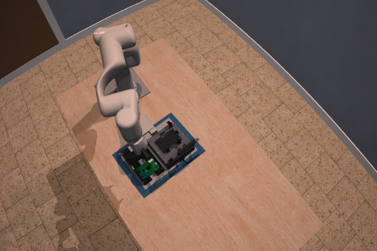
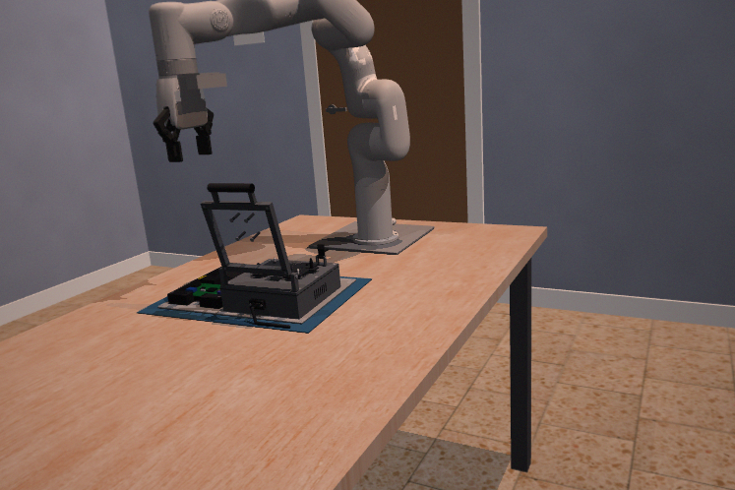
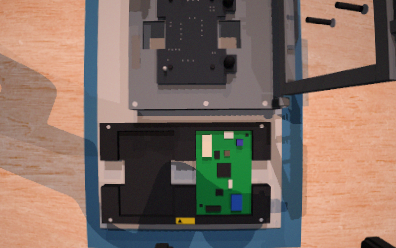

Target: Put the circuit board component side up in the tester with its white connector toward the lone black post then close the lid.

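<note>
The green circuit board is 290 mm below my hand. Round my hand: tester lid 170 mm to the left, 130 mm below, 70 mm ahead.
</note>
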